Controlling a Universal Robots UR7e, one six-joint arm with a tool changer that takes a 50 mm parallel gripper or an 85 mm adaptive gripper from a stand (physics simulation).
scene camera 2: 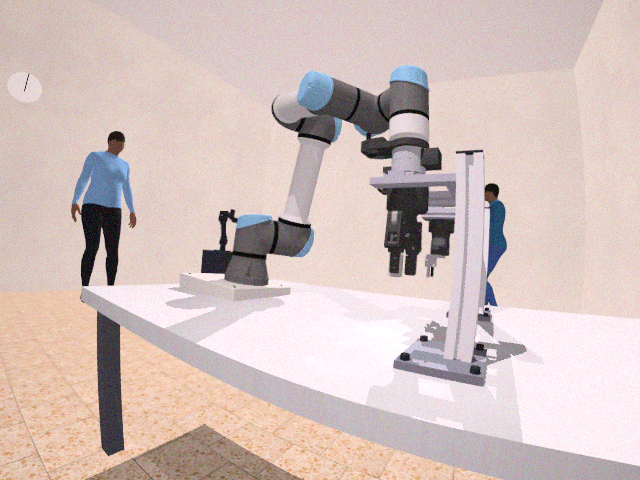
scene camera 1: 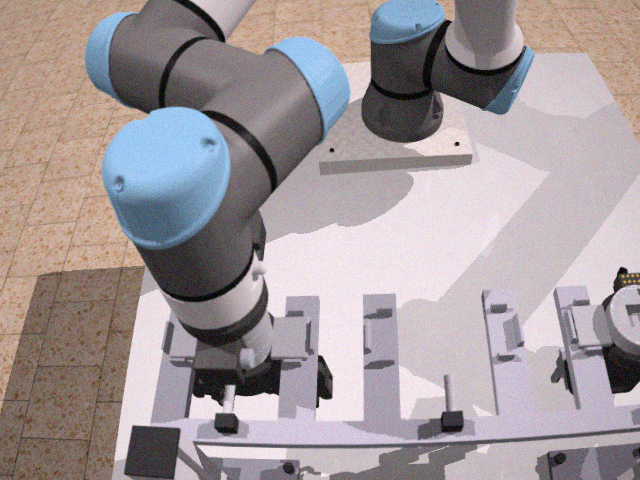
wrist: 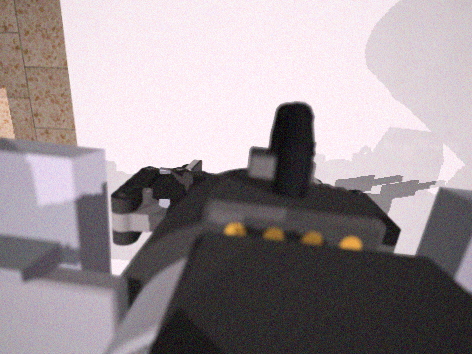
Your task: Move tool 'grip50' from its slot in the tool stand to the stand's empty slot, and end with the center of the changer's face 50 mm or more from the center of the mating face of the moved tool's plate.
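Places are measured from the arm's base along level axes (x ahead, y left, z up), in metres.
Pixels of known places: arm's base, link origin: (scene camera 2: 246,281) (scene camera 1: 402,113).
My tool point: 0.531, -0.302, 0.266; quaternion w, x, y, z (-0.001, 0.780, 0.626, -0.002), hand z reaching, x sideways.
Note:
Ahead of a thing's pixels: the offset from my tool point to its top centre, as dx, dy, dz.
The arm's changer (scene camera 1: 256,336) (scene camera 2: 405,159) is low over the left slot of the tool stand (scene camera 1: 336,432) (scene camera 2: 465,258). Below it hangs the 85 mm adaptive gripper (scene camera 2: 403,262), its side plates over that slot's arms, its fingers spread open with nothing seen between them. The wrist view shows gold contacts @(-0.041, +0.011, -0.004) (wrist: 312,238) beside the black changer block; I cannot tell how wide any gap is. Tool grip50 @(+0.071, +0.351, -0.002) (scene camera 1: 617,321) (scene camera 2: 440,238) hangs upright in the right slot, its round mating face uncovered, well away from the changer. The middle slot, between bare arms (scene camera 1: 381,395) (scene camera 1: 510,384), is empty.
Upright pins with black bases (scene camera 1: 226,422) (scene camera 1: 452,420) stand on the stand's crossbar. A dark square post cap @(+0.101, -0.075, +0.014) (scene camera 1: 152,451) is at its left end. The robot's base plate (scene camera 1: 395,164) (scene camera 2: 206,286) is behind on the table. Two people (scene camera 2: 105,180) (scene camera 2: 496,227) stand beyond the table.

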